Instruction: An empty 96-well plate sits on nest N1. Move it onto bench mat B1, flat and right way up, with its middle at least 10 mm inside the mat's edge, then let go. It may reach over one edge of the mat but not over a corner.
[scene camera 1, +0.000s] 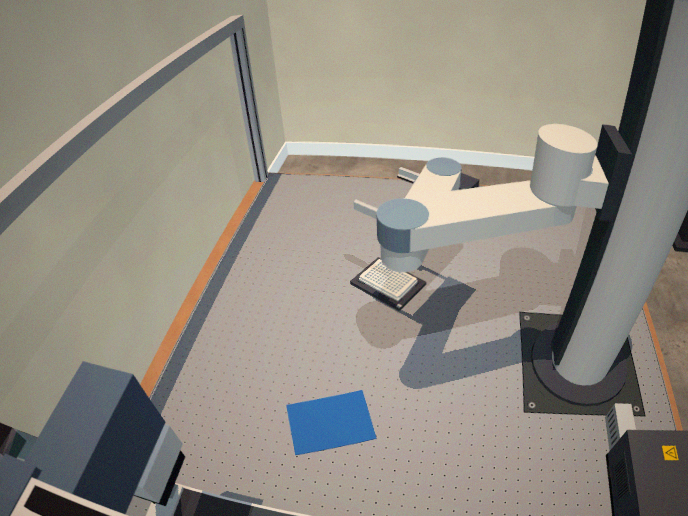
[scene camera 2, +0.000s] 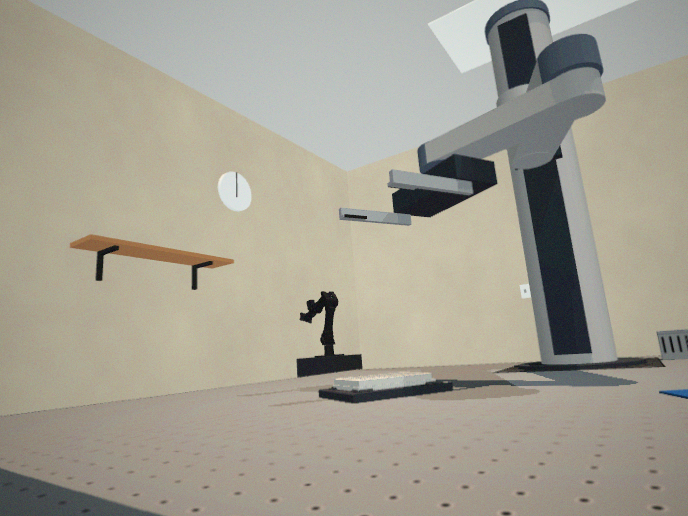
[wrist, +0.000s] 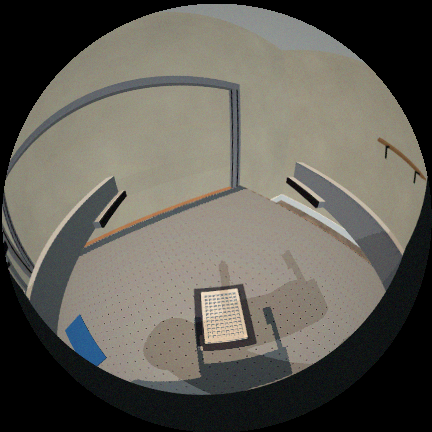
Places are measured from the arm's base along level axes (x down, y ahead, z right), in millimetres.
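Where they show: gripper, between the fingertips: (scene camera 1: 378, 187) (scene camera 2: 362, 197) (wrist: 206, 172); arm's base, origin of its link: (scene camera 1: 578, 364).
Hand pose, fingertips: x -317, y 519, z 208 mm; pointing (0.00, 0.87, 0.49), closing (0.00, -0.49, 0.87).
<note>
Each offset is from my fingertips to the centre of the thing. "spot": to the spot under its first point. Level surfaces: height alone.
The cream 96-well plate {dx +285, dy -19, dz +2 mm} (scene camera 1: 389, 278) (scene camera 2: 383, 381) (wrist: 224, 316) sits flat on the black nest N1 (scene camera 1: 419, 284) (scene camera 2: 355, 396) (wrist: 247, 320). The blue bench mat B1 {dx +302 mm} (scene camera 1: 331, 422) (scene camera 2: 676, 393) (wrist: 86, 342) lies on the bench, nearer the camera in scene camera 1; part of it shows at the right edge of scene camera 2. My gripper (scene camera 1: 377, 187) (scene camera 2: 365, 196) (wrist: 206, 172) is open and empty, high above the bench. Its fingers are wide apart, and the plate shows low between them in the wrist view. The arm hides much of the gripper in scene camera 1.
The arm's column (scene camera 1: 616, 222) (scene camera 2: 600, 277) stands at the right. A blue-grey instrument {spot: dx -184, dy +181, dz -755 mm} (scene camera 1: 100, 433) is at the lower left and a dark box {spot: dx +189, dy -588, dz -548 mm} (scene camera 1: 650, 472) at the lower right. A metal frame {spot: dx +7, dy +498, dz +477 mm} (scene camera 1: 248, 105) (wrist: 235, 135) rises along the bench's left side. A small black arm (scene camera 2: 328, 322) stands behind.
</note>
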